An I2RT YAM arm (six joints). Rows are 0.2 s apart.
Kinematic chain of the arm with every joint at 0, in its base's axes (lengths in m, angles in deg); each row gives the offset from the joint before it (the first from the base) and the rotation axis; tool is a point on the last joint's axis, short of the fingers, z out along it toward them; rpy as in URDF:
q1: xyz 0 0 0.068 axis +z
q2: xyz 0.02 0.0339 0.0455 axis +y
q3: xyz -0.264 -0.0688 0 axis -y
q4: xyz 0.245 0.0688 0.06 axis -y
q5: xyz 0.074 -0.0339 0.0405 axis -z
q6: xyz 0.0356 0 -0.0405 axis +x
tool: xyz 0 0 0 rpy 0 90 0
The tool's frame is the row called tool.
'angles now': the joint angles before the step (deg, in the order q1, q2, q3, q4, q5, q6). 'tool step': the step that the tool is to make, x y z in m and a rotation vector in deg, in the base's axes. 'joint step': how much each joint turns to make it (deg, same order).
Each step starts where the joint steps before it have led.
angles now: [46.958, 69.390, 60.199, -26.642, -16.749, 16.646]
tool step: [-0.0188, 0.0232, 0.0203, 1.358, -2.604, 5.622]
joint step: [6.392, 1.275, 4.571, -0.729, 1.273, -0.514]
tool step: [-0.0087, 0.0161, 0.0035, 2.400, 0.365, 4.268]
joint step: [3.156, 1.537, 1.052, 2.481, -1.836, 0.859]
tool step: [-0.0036, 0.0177, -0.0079, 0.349, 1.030, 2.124]
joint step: [2.450, 2.767, 0.103, 2.746, -0.270, 1.125]
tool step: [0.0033, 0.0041, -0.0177, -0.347, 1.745, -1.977]
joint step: [-0.025, 1.065, -3.022, 3.547, 0.978, 2.240]
